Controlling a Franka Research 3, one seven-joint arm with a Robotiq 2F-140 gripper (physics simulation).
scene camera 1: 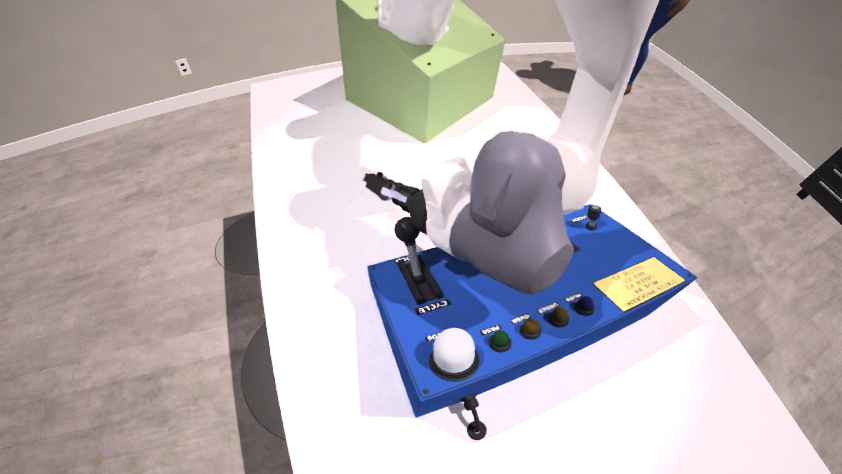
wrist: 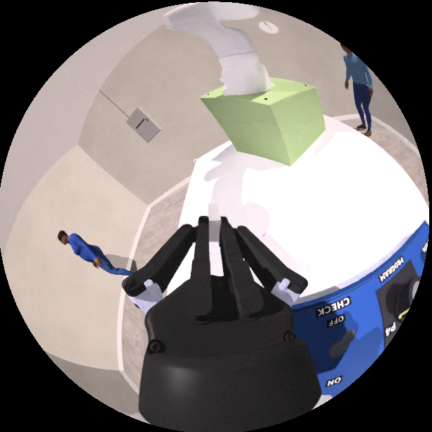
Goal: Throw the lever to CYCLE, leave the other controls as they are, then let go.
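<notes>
The lever [scene camera 1: 414,253] has a black ball knob on a grey shaft. It stands in a black slotted plate at the left of the blue control panel [scene camera 1: 471,294] [wrist: 315,340]. Its shaft leans toward the far end of the slot, away from the CYCLE label [scene camera 1: 433,306] at the near end. The lever does not show in the wrist view. My gripper [scene camera 1: 368,178] [wrist: 211,211] is shut and empty. Its fingertips are beyond the panel's far edge, past the lever, and its black base is close behind the knob in the scene view; whether they touch I cannot tell.
The panel bears a white dome [scene camera 1: 453,351], several small buttons, a yellow card [scene camera 1: 639,283], a CHECK toggle [wrist: 342,345], a PROGRAM dial [wrist: 400,298] and a MODE knob [scene camera 1: 593,214]. A small black lever [scene camera 1: 475,419] sticks out of its near side. A green block [scene camera 1: 388,76] [wrist: 265,125] stands farther back.
</notes>
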